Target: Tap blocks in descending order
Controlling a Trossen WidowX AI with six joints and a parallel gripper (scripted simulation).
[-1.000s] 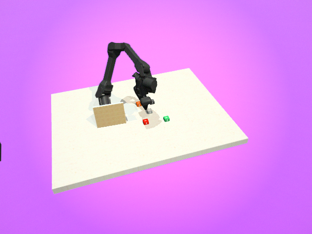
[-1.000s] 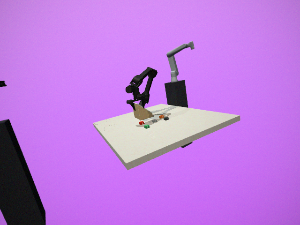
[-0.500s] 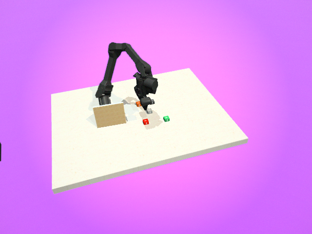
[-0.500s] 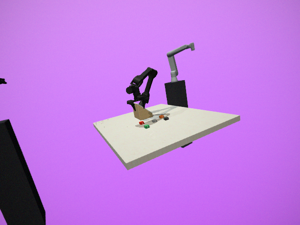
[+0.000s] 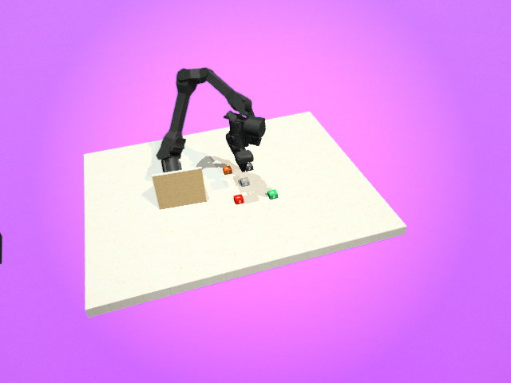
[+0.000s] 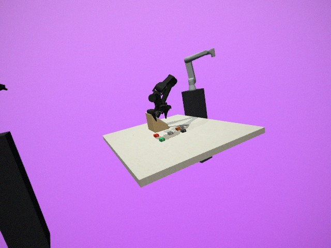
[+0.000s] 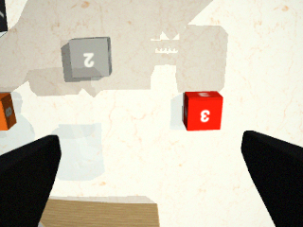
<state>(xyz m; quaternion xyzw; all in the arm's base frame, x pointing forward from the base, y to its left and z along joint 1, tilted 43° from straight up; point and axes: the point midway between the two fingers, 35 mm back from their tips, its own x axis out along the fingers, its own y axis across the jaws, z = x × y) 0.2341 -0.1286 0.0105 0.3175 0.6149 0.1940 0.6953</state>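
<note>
Now: the orange block 10 mm behind my gripper tip, 150 mm to the left of it and 120 mm below it. Round my gripper tip: green block 90 mm ahead, 80 mm to the right, 120 mm below; grey block 30 mm ahead, 40 mm to the left, 120 mm below; red block 40 mm behind, 50 mm to the right, 120 mm below.
</note>
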